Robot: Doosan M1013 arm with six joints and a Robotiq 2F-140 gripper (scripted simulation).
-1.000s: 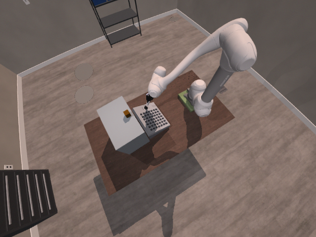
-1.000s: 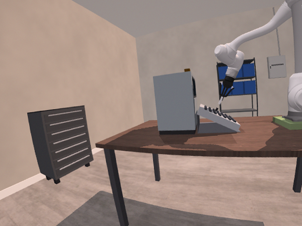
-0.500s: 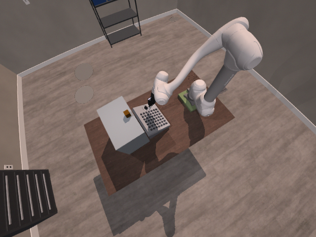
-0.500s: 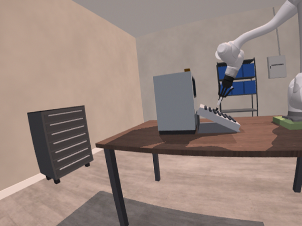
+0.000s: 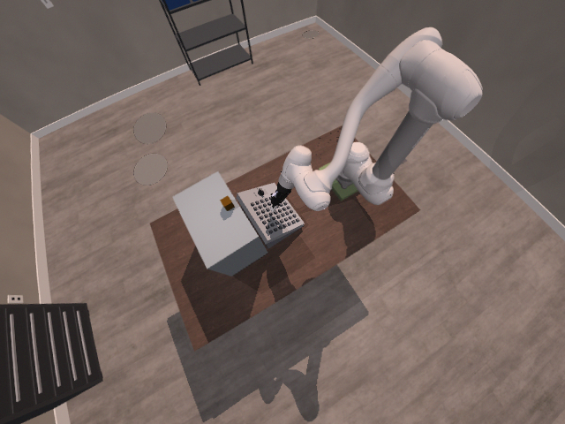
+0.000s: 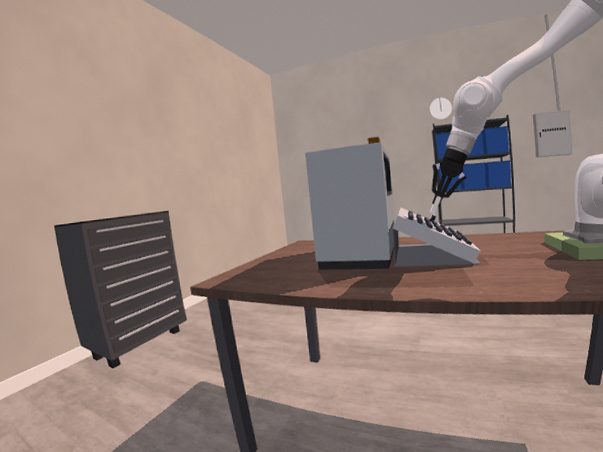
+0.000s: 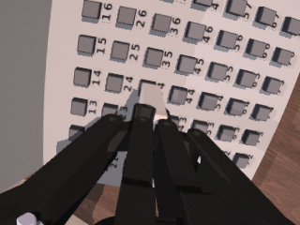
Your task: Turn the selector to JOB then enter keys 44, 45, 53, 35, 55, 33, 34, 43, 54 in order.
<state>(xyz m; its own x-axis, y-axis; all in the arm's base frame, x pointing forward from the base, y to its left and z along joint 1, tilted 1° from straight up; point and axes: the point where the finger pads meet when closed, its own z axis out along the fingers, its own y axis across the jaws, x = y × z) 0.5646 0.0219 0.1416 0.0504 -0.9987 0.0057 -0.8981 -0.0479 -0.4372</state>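
Right now the key 44 is 7 cm below my hand. Round my hand: black selector knob (16 cm to the right, 6 cm below, 1 cm ahead); sloped keypad (11 cm below, 5 cm to the right, 3 cm ahead).
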